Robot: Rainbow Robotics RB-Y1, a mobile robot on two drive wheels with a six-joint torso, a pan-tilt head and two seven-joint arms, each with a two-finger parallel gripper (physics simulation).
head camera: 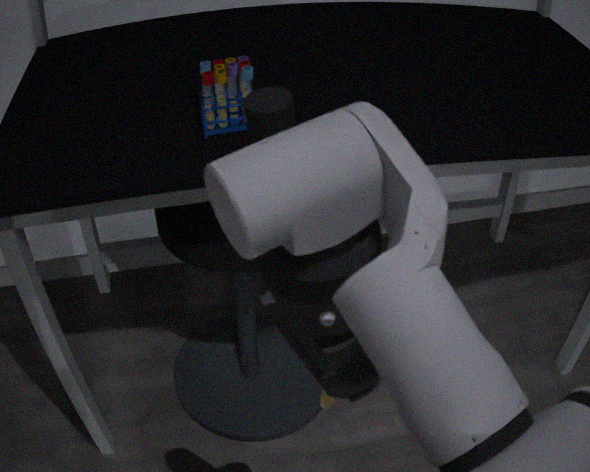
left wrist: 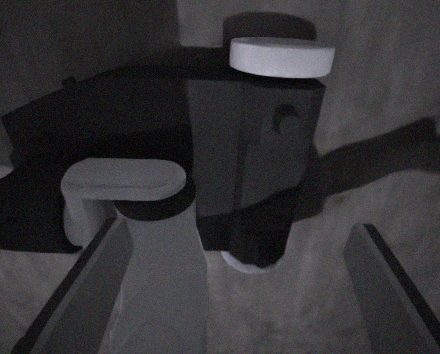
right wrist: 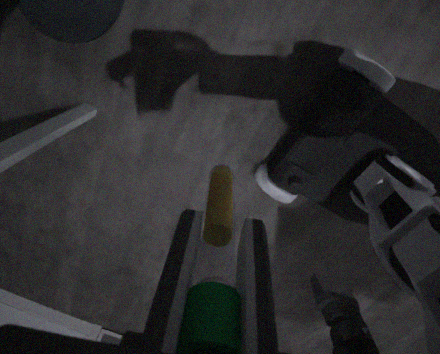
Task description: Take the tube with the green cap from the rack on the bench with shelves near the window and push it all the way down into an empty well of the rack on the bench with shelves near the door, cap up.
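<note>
The tube with the green cap is between the fingers of my right gripper, which is shut on it. Its yellow lower part sticks out past the fingertips, and its tip shows below the dark gripper in the head view, low in front of the bench. A blue rack stands upright on the bench top, left of centre, holding several tubes with red, yellow, purple and light-blue caps. Whether it has empty wells cannot be told. My left gripper is open and empty, above the floor beside the robot's base.
A stool with a black seat and a round grey base stands under the bench's front edge, close to the right gripper. A dark cylindrical shape overlaps the rack's right side. The white right arm covers part of the bench edge.
</note>
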